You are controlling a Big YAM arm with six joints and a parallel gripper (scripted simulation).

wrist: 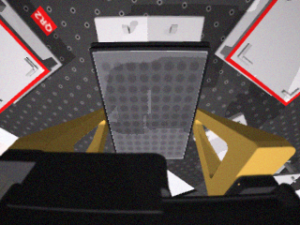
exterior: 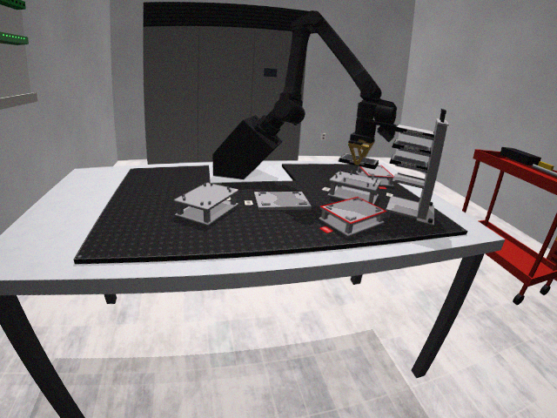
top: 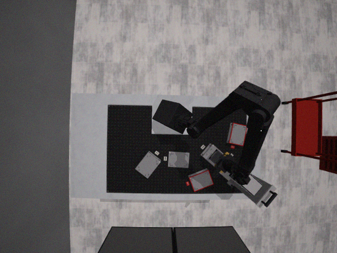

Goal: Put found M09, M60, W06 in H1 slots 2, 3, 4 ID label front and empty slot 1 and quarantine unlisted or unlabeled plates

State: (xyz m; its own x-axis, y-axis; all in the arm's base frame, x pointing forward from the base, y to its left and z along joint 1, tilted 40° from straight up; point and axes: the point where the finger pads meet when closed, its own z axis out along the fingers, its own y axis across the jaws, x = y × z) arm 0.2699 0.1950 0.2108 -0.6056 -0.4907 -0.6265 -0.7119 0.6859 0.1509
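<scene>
My hand is 19 cm short of the red-framed quarantine nest, 10 cm to the left of it and 10 cm above it. From my hand the other things lie so: hotel base 15 cm to the left, 13 cm below, 13 cm ahead; QR2 label 17 cm to the left, 13 cm below, 7 cm behind; H1 deck label 15 cm to the left, 13 cm below.
</scene>
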